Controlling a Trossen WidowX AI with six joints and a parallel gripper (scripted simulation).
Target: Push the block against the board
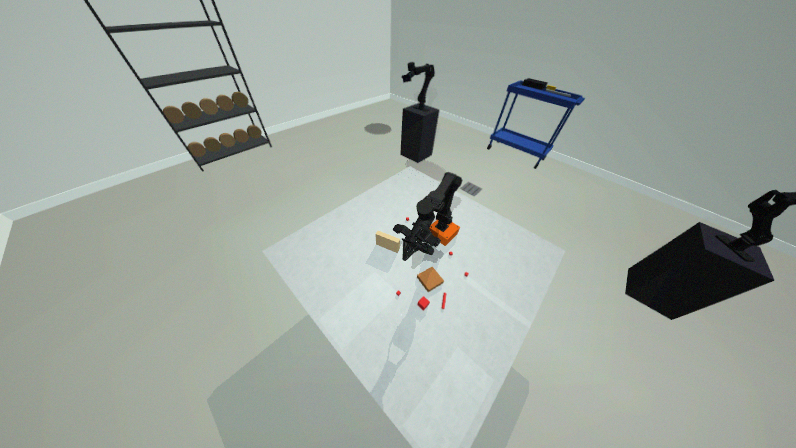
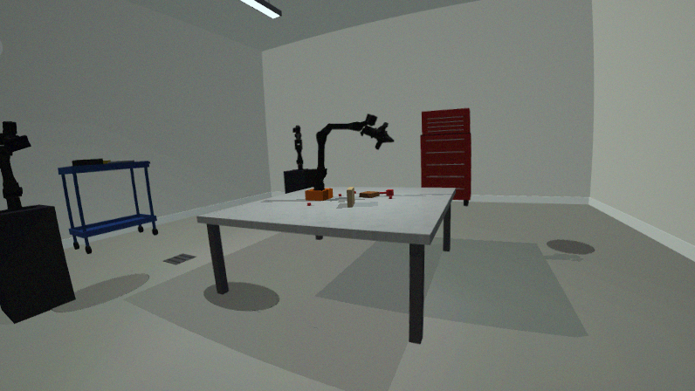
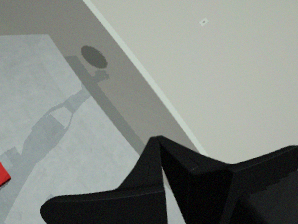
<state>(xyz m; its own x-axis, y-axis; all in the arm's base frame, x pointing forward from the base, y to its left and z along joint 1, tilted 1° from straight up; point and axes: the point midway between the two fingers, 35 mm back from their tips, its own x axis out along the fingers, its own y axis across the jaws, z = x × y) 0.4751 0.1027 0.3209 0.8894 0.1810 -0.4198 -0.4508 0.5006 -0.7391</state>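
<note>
My gripper tip is now 20 cm past the tan board, 27 cm to the left of it and 32 cm above it. Also, from my gripper tip: red cube 7 cm behind, 10 cm to the left, 35 cm below; then brown square block 20 cm behind, 4 cm to the left, 35 cm below; then red stick 15 cm behind, 16 cm to the left, 36 cm below.
</note>
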